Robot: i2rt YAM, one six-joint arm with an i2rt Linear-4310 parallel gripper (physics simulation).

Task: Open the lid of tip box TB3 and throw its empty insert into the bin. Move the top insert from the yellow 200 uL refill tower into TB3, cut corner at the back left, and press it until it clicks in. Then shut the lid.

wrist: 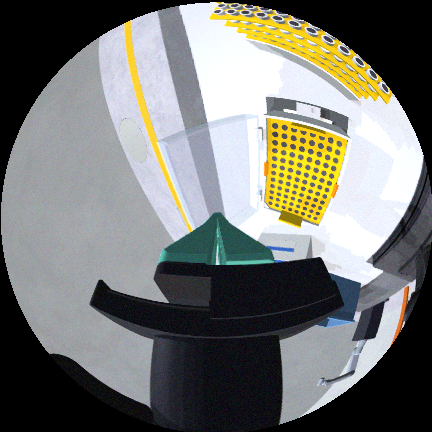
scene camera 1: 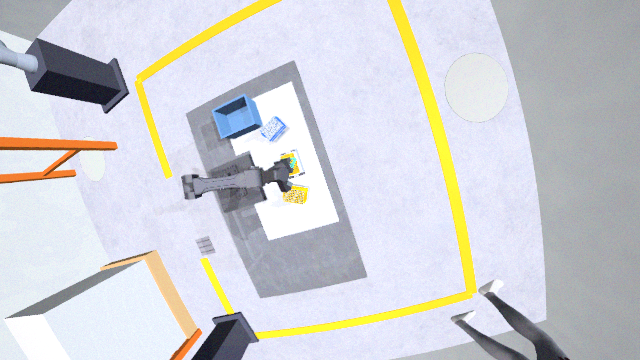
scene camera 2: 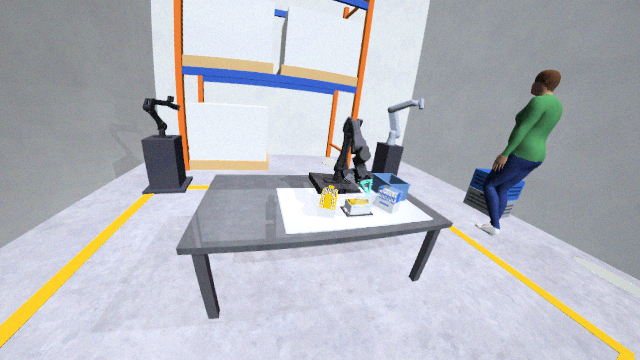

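Note:
Tip box TB3 (scene camera 2: 357, 207) stands open on the white mat. Its clear lid (wrist: 215, 165) is swung out to the left in the wrist view. A yellow insert (wrist: 305, 170) (scene camera 1: 295, 171) with dark, empty holes sits in the box. The yellow refill tower (scene camera 1: 295, 195) (scene camera 2: 328, 199) (wrist: 310, 32) stands beside it, its top insert filled with white-rimmed tips. The blue bin (scene camera 1: 237, 119) (scene camera 2: 395, 186) (wrist: 345, 302) stands at the other side. My gripper (wrist: 216, 218) (scene camera 2: 367, 186) is shut and empty, its green fingertips above the table near TB3 and its lid. Whether they touch the lid is unclear.
A blue-and-white tip rack (scene camera 1: 273, 129) (scene camera 2: 389, 198) (wrist: 290, 246) stands between TB3 and the bin. TB3 rests in a dark holder (wrist: 341, 118). The white mat (scene camera 1: 280, 225) (scene camera 2: 300, 222) lies on the grey table (scene camera 1: 315, 260) (scene camera 2: 230, 220). A person (scene camera 2: 537, 125) stands beyond the table.

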